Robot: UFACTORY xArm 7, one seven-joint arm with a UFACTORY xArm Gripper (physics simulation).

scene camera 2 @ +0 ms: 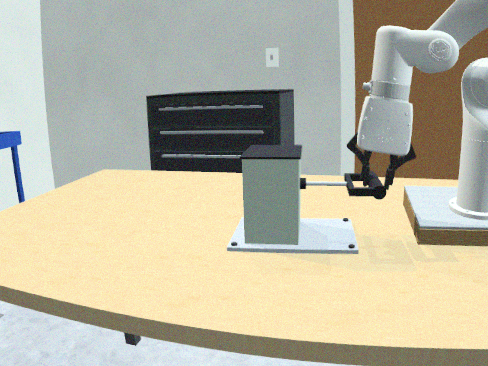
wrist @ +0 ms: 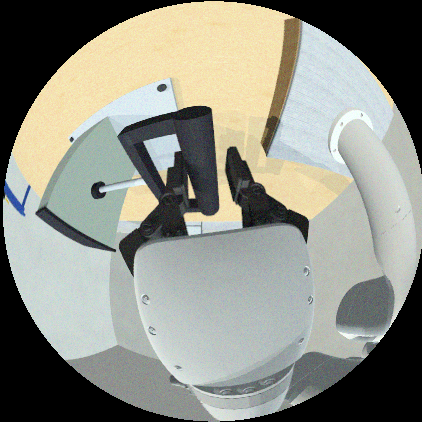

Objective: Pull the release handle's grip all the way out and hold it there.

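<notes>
The release handle's black grip point(scene camera 2: 379, 193) point(wrist: 195, 125) is a round bar on a black frame. A pale rod point(scene camera 2: 325, 184) point(wrist: 120, 185) joins it to the grey-green housing point(scene camera 2: 272, 200) point(wrist: 82, 165), and a long stretch of rod shows outside the housing. My gripper point(scene camera 2: 380, 185) point(wrist: 205, 159) points down and is shut around the bar. One finger passes through the frame, against the bar's housing side. The other stands on the outer side, with a narrow gap to the bar visible in the wrist view. The contact surfaces are partly hidden.
The housing stands on a pale base plate point(scene camera 2: 327, 235) point(wrist: 150, 100) with dark bolts, on the wooden table point(scene camera 2: 150, 260). The robot's base platform point(scene camera 2: 430, 212) point(wrist: 320, 90) is to the right. A black drawer cabinet point(scene camera 2: 210, 120) stands behind the table.
</notes>
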